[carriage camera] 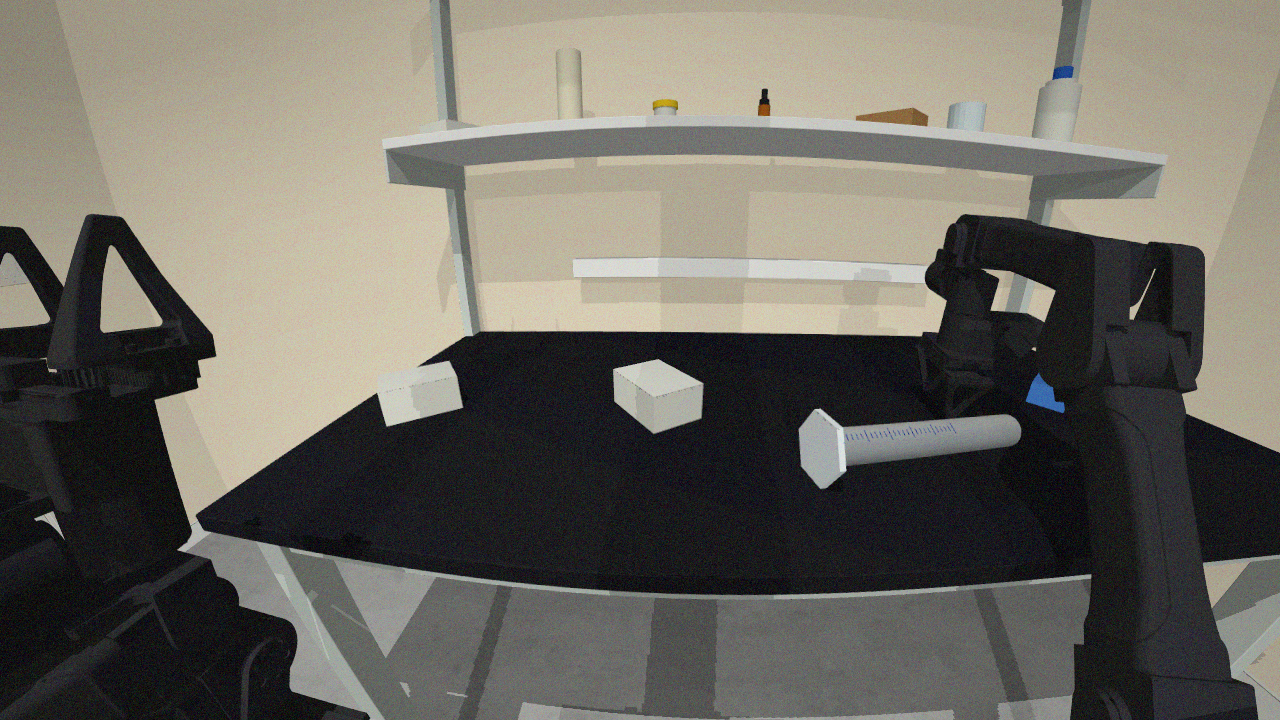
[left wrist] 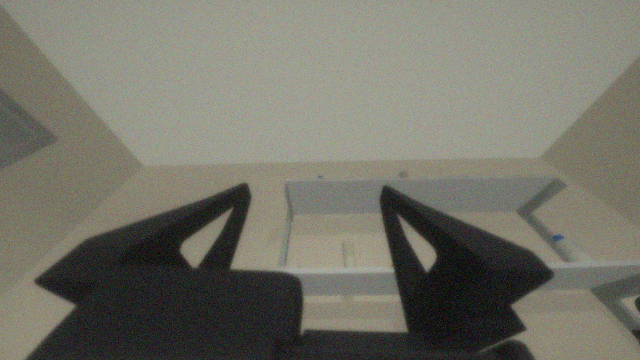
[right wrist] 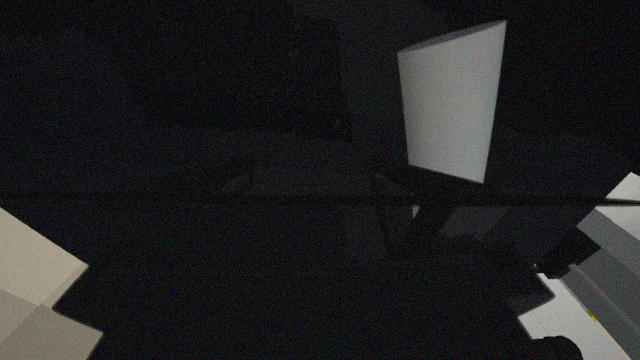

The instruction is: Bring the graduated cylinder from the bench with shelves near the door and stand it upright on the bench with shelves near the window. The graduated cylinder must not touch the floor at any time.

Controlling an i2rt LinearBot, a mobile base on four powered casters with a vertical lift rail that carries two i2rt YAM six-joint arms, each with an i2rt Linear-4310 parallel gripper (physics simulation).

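Frame: origin at the left arm's base, x ahead, y left, z up, level; millimetres.
Seen in the pictures: left gripper, fingertip midpoint: (carriage camera: 51, 221) (left wrist: 314, 191); right gripper, fingertip midpoint: (carriage camera: 937, 404) (right wrist: 313, 161).
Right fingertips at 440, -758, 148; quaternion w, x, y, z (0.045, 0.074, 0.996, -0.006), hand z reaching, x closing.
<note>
A point is followed by its place in that frame, as x, y, z.
The graduated cylinder (carriage camera: 930, 440) @(307, -659, 163) (right wrist: 450, 105) @(367, -795, 166) lies on its side on the black bench top (carriage camera: 537, 501) @(232, -194, 120). In the carriage view its white hexagonal base points left and its tube points right; blue markings show on the tube. My right gripper (carriage camera: 963, 402) @(440, -758, 148) (right wrist: 313, 161) @(440, -758, 148) is open and empty, pointing down over the bench just behind the tube in the carriage view. In the right wrist view part of the tube shows beyond the finger at the right, outside the gap between the fingers. My left gripper (carriage camera: 56, 223) @(41, -5, 434) (left wrist: 314, 191) @(41, -5, 434) is open and empty, raised with its fingers up, at the far left.
Two white boxes (carriage camera: 657, 394) @(396, -318, 178) (carriage camera: 418, 394) @(402, 57, 161) sit on the bench left of the cylinder. A blue object (carriage camera: 1045, 394) @(488, -1007, 144) is partly hidden behind my right arm. The shelf (carriage camera: 626, 143) @(742, -241, 558) above the bench holds several containers, including a tall pale cylinder (carriage camera: 569, 85) @(760, -125, 682) and a blue-capped bottle (carriage camera: 1057, 111) @(741, -1130, 662).
</note>
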